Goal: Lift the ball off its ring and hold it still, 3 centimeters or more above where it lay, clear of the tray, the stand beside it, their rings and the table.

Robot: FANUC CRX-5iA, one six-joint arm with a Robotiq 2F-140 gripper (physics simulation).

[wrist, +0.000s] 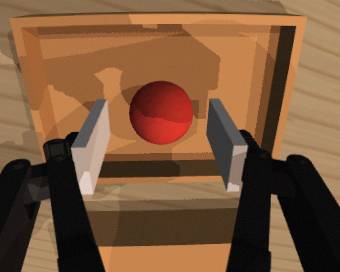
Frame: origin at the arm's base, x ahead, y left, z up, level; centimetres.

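Seen in the pictures: gripper, fingertip midpoint: (158, 117).
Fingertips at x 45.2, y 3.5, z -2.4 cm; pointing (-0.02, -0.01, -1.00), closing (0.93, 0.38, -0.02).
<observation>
Pixels of each thing's top centre, then the offset from my fingertips to it. "spot": a spot on its surface instead. Level surfaces: height alone.
- red ball, middle of its top: (161, 126) dx -0.1, dy +0.8, dz +3.3 cm
- orange tray, surface spot: (295, 65) spot: dx +7.2, dy +7.5, dz +0.6 cm
- wooden table, its level: dz -2.2 cm
A red ball (161, 113) rests inside an orange tray (295, 65), a little above the middle of the wrist view. The ring under it is hidden by the ball. My gripper (158, 117) is open, part way, with nothing between its pads. One pale pad stands to the left of the ball and one grey pad to the right, with a gap on each side. The pads look nearer to the camera than the ball, and I cannot tell exactly how far above it they are.
The orange stand (167, 257) is beside the tray, at the bottom of the view, partly behind the gripper's black fingers. The tray's raised walls surround the ball. The wooden table (320, 100) shows around the tray and between it and the stand.
</observation>
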